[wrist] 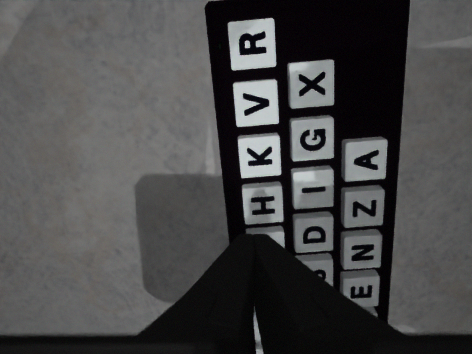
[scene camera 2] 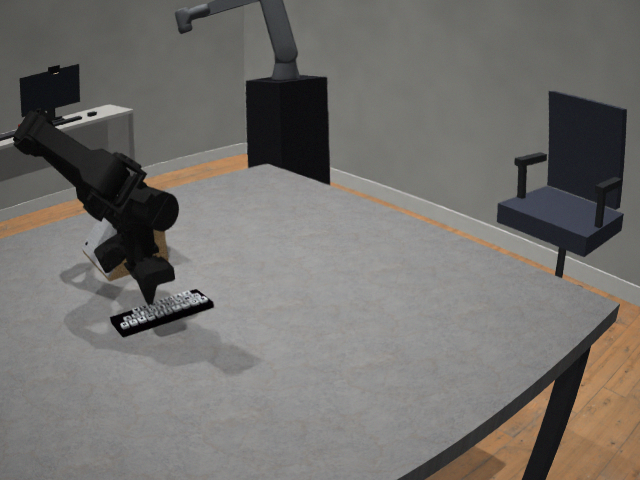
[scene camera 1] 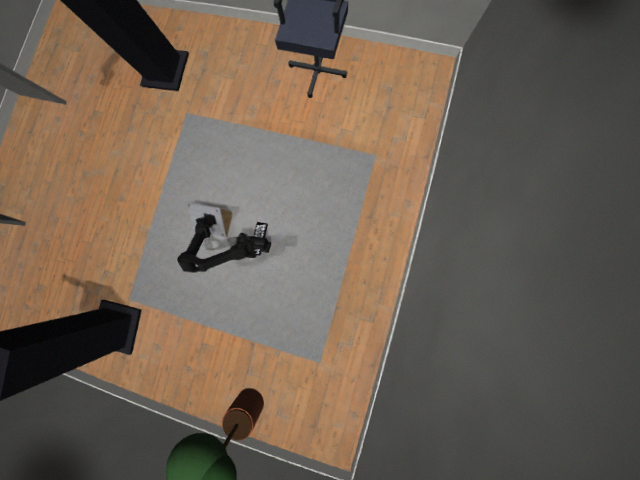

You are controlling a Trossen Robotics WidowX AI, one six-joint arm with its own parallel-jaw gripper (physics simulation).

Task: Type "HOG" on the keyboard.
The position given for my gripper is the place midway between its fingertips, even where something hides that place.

Observation:
In view: my gripper [scene camera 2: 149,303] and a black keyboard [wrist: 369,51].
My gripper is seen too in the wrist view [wrist: 252,247].

